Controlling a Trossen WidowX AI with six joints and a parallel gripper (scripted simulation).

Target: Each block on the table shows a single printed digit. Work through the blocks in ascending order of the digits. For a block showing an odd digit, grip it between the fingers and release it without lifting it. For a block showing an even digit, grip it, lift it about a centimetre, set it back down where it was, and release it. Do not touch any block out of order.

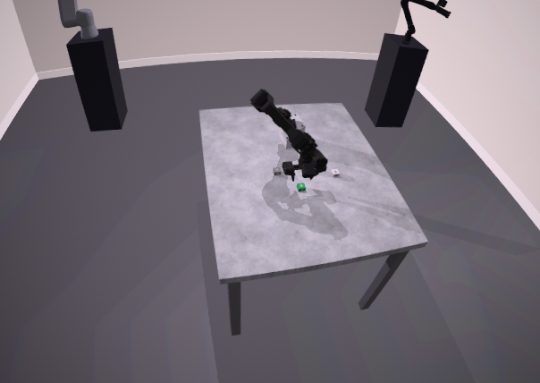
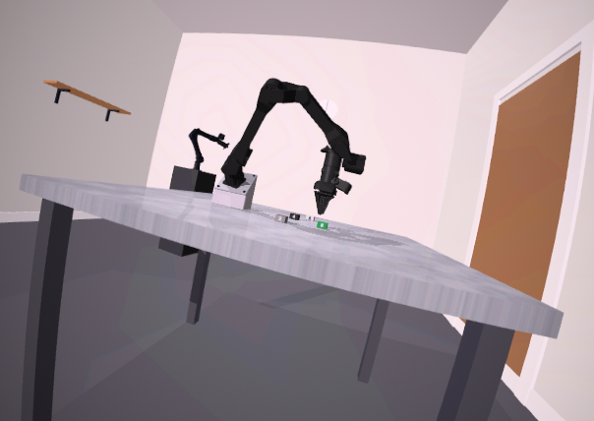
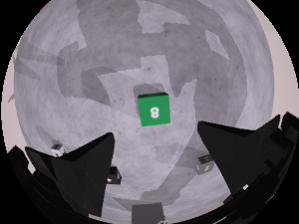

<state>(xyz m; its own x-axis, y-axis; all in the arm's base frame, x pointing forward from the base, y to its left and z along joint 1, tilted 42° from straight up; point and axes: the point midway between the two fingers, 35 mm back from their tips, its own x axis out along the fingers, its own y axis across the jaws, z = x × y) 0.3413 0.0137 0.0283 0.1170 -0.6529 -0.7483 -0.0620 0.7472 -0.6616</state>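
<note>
Now: the green block 3 cm below my gripper tip and 1 cm ahead of it. From my gripper tip the other things lie so: white block (19 cm to the left, 7 cm behind, 3 cm below); black block (11 cm behind, 8 cm to the left, 3 cm below); grey block (10 cm behind, 9 cm to the right, 3 cm below).
</note>
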